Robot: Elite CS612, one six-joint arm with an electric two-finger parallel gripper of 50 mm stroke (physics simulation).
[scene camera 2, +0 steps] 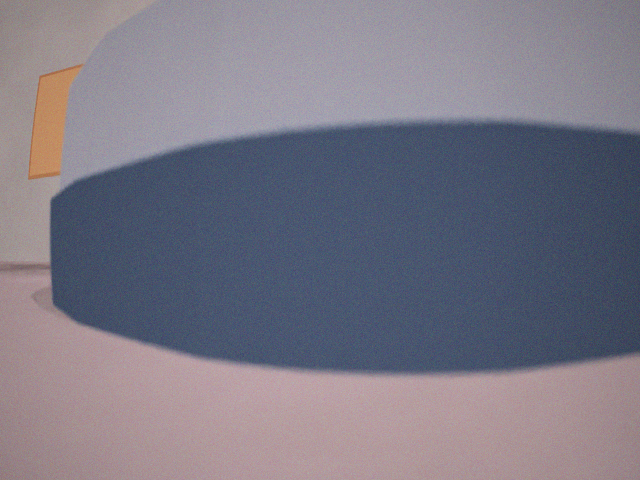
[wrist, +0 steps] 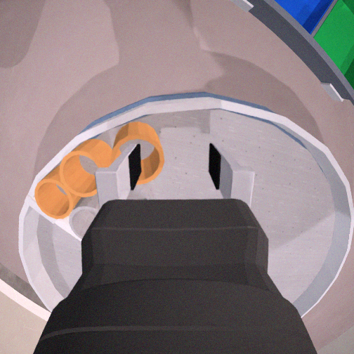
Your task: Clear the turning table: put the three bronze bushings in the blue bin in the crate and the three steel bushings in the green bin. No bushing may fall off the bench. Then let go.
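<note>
In the wrist view, three orange-bronze bushings stand in a touching row along the left rim of the turning table (wrist: 341, 210) (scene camera 2: 336, 248): a right one (wrist: 158, 155), a middle one (wrist: 102, 149) and a left one (wrist: 46, 200). A grey steel bushing (wrist: 73, 220) partly shows beside the left ones; the gripper body hides the rest. The other two steel bushings do not show. My gripper (wrist: 174, 157) is open and empty over the table. Its left finger overlaps the right bronze bushing in the view; whether they touch I cannot tell. The blue bin (wrist: 306, 11) and green bin (wrist: 341, 37) show at the top right.
The crate's dark grey wall (wrist: 300, 52) runs across the upper right, outside the table's rim. A thin white strip (wrist: 62, 228) lies across the table beside the steel bushing. In scene camera 2 the table's side fills much of the view, with an orange panel (scene camera 2: 49, 124) behind it.
</note>
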